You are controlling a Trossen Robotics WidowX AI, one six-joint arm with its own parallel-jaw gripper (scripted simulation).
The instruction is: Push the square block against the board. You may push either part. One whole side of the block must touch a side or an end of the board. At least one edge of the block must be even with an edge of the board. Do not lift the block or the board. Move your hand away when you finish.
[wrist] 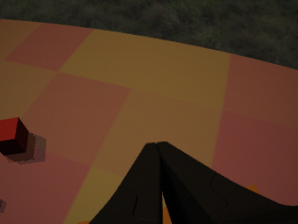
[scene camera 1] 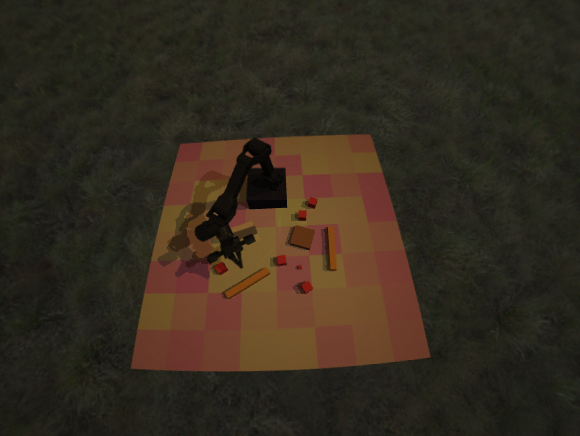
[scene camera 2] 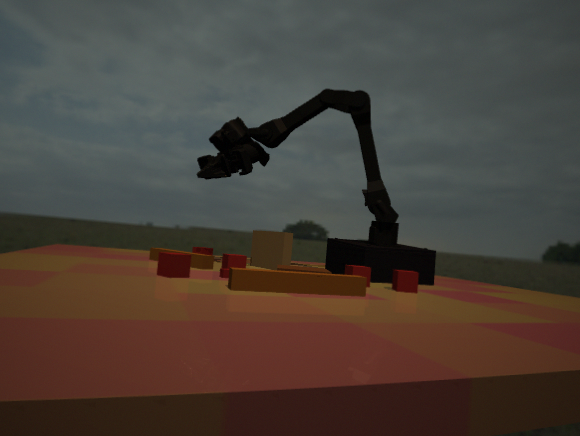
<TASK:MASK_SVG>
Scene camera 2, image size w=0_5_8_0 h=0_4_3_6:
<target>gripper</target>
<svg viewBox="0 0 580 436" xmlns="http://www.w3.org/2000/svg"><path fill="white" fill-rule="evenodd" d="M235 130L227 131L227 129L222 128L209 138L209 141L220 152L217 153L217 156L205 155L197 158L200 171L197 173L198 178L204 178L205 180L231 177L231 173L239 172L239 175L247 175L252 172L251 155L247 148L241 146L241 144L236 145L238 133Z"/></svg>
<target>flat tan board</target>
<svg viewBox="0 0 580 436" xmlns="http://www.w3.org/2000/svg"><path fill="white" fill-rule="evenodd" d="M253 230L250 266L277 270L278 265L291 266L293 233Z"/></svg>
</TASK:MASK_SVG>
